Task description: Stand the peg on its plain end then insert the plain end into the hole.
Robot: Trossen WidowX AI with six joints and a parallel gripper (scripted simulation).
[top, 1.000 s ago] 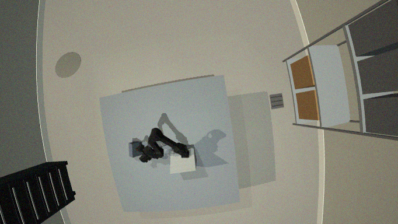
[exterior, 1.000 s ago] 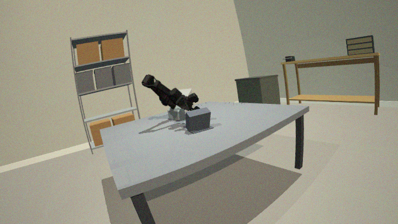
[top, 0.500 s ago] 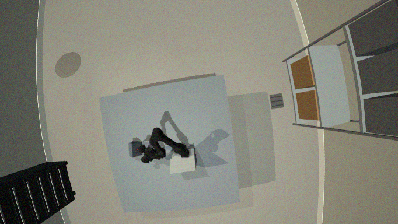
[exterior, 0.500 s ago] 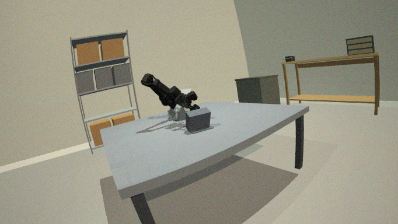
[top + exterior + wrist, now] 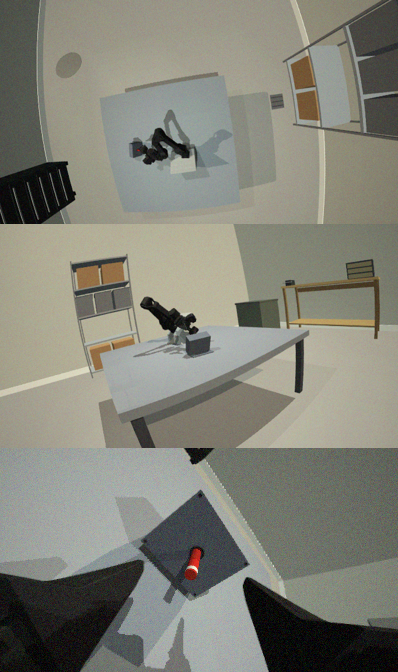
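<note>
Right now my gripper tip is 4 cm short of the red peg, 3 cm above it and 1 cm to the left of it. Round my gripper tip: sloped grey panel 9 cm ahead, 6 cm below, 2 cm to the right.
</note>
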